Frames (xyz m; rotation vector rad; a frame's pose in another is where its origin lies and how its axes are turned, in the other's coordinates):
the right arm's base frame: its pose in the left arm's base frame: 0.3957 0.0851 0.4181 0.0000 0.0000 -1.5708
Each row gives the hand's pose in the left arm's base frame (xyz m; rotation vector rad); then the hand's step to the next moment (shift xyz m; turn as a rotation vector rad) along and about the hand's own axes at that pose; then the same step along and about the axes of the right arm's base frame.
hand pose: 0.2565 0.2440 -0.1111 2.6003 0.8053 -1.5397
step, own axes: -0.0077 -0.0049 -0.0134 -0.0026 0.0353 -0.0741
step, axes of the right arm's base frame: -0.0046 0.0058 0.0144 0.0121 0.0748 0.0318
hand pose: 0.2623 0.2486 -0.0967 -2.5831 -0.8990 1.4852
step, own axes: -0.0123 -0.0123 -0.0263 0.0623 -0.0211 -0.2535
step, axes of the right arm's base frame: -0.0108 0.0107 0.0276 -0.1120 0.2166 0.0955
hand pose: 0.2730 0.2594 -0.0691 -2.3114 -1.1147 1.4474
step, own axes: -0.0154 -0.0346 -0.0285 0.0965 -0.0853 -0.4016
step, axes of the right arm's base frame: -0.0198 0.0031 0.0430 -0.2121 0.3171 0.1798
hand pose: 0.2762 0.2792 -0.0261 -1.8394 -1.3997 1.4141
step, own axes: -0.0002 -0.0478 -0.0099 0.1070 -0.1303 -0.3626
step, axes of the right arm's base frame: -0.0212 -0.0127 0.0421 -0.2304 0.2617 0.1957
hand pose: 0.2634 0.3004 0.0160 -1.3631 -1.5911 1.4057
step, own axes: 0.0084 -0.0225 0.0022 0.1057 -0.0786 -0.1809
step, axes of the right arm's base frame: -0.0093 -0.0110 0.0193 -0.1655 0.1116 0.1011
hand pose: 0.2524 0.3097 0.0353 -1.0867 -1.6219 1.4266
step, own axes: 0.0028 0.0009 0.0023 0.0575 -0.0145 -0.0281
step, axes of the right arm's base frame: -0.0017 -0.0031 -0.0013 -0.0633 0.0008 0.0172
